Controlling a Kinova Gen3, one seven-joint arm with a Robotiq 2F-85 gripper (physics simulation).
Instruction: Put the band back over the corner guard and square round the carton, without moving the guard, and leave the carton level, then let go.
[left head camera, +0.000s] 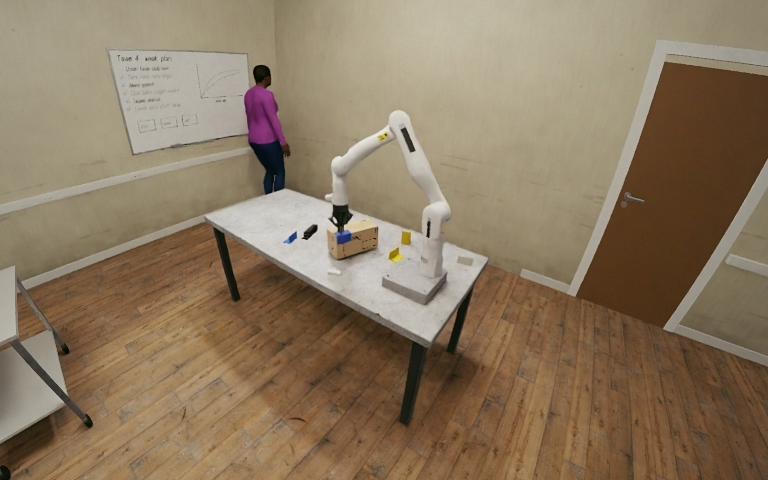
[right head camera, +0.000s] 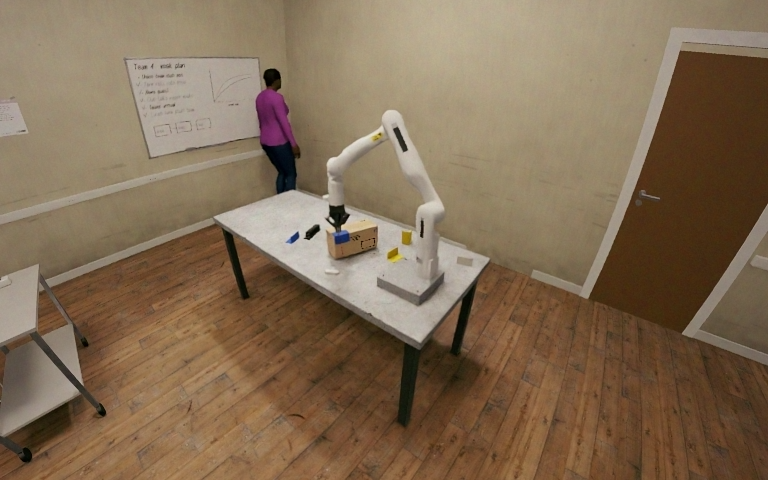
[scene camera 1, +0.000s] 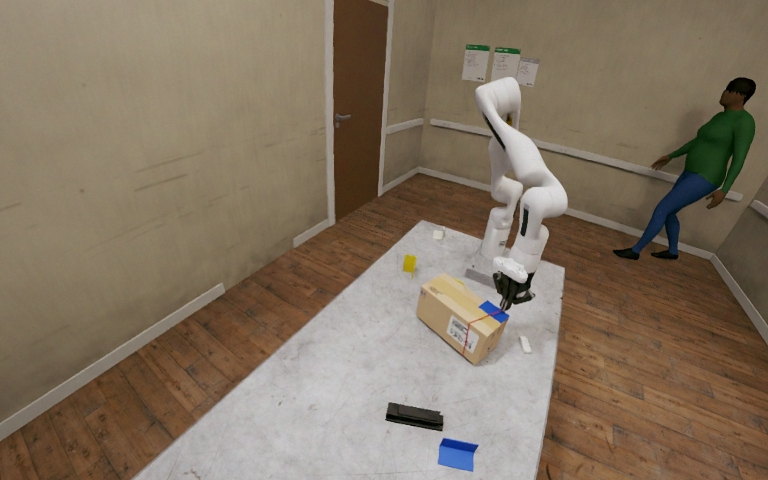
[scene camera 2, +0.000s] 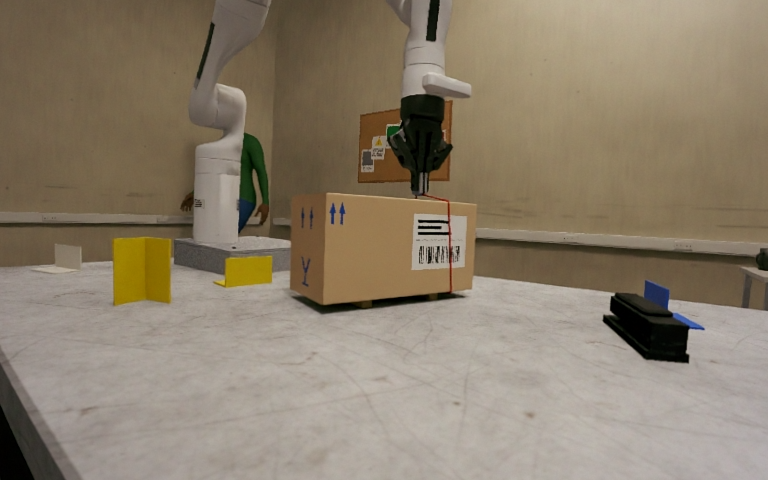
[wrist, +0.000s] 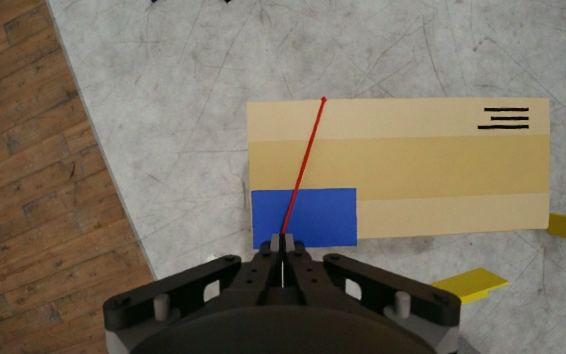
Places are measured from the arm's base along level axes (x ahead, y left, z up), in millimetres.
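Pixels of known places: gripper, fingertip midpoint: (left head camera: 340, 233) (right head camera: 338, 233) (scene camera 1: 503, 309) (scene camera 2: 419, 195) (wrist: 282, 247); arm's base at its link origin: (left head camera: 429, 272) (right head camera: 425, 272) (scene camera 1: 491, 253) (scene camera 2: 215, 240).
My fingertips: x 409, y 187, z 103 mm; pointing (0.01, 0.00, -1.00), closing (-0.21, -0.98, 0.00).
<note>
For each thing: its middle in the pictures, then the offset to it from my fingertips.
- carton at the middle of its body: (wrist: 375, 167) (scene camera 2: 386, 244) (scene camera 1: 459, 316) (left head camera: 353, 237) (right head camera: 352, 237) 34 mm ahead, 108 mm right, 79 mm down
- blue corner guard at the middle of its body: (wrist: 302, 213) (scene camera 1: 492, 316) (left head camera: 342, 236) (right head camera: 340, 236) 14 mm ahead, 21 mm right, 34 mm down
- yellow upright guard at the middle of its body: (scene camera 2: 142, 271) (scene camera 1: 408, 266) (right head camera: 406, 236) (left head camera: 406, 236) 98 mm back, 394 mm right, 116 mm down
- yellow lying guard at the middle of its body: (scene camera 2: 243, 269) (wrist: 471, 297) (right head camera: 395, 254) (left head camera: 397, 254) 176 mm back, 229 mm right, 134 mm down
- black object at the middle of its body: (scene camera 2: 640, 320) (scene camera 1: 415, 415) (left head camera: 310, 231) (right head camera: 312, 231) 345 mm ahead, 40 mm right, 136 mm down
- loose blue guard at the middle of its body: (scene camera 2: 672, 303) (scene camera 1: 458, 454) (left head camera: 289, 236) (right head camera: 292, 236) 359 mm ahead, 89 mm left, 134 mm down
- white piece at the middle of its body: (scene camera 1: 525, 345) 68 mm back, 97 mm left, 150 mm down
The carton (left head camera: 365, 240) (scene camera 1: 447, 308) (scene camera 2: 368, 249) (wrist: 425, 170) stands on low feet and looks level. A blue corner guard (left head camera: 343, 237) (right head camera: 340, 237) (scene camera 1: 492, 309) (wrist: 325, 217) sits on its top long edge near one end. The red band (scene camera 1: 484, 316) (scene camera 2: 450, 274) (wrist: 305, 162) runs down the labelled side and slants across the top, crossing the guard in the wrist view. My gripper (scene camera 1: 504, 307) (scene camera 2: 419, 192) (wrist: 282, 247) is shut on the band at the guard's outer edge, just above the carton top. The band's run below the fingers on the guard side is hidden.
A yellow upright guard (left head camera: 406, 237) (scene camera 2: 141, 271) and a yellow lying guard (left head camera: 395, 254) (scene camera 2: 249, 270) are near the robot base. A black object (scene camera 1: 414, 416) (scene camera 2: 648, 328) and a loose blue guard (scene camera 1: 457, 454) lie beyond the carton's other end. A white piece (scene camera 1: 525, 344) lies beside the carton.
</note>
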